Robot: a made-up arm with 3 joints.
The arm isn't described. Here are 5 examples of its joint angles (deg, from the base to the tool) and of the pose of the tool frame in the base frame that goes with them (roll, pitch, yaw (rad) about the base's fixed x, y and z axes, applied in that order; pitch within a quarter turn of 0, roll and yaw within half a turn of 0; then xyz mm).
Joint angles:
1: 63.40 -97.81 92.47
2: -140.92 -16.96 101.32
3: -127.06 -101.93 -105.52
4: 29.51 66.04 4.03
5: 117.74 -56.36 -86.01
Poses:
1: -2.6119 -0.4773 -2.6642 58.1 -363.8 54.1
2: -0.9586 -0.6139 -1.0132 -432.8 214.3 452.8
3: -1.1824 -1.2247 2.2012 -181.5 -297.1 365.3
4: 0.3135 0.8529 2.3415 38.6 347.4 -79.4
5: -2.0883 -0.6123 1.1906 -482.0 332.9 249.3
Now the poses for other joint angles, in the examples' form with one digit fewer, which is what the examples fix.
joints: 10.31 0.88 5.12
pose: -1.080 0.549 0.904 55 218 223
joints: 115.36 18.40 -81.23
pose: -2.852 0.475 1.396 -501 285 -219
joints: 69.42 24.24 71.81
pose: -0.097 -0.352 1.996 225 211 216
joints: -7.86 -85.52 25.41
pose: -2.030 -0.597 0.946 -415 109 251
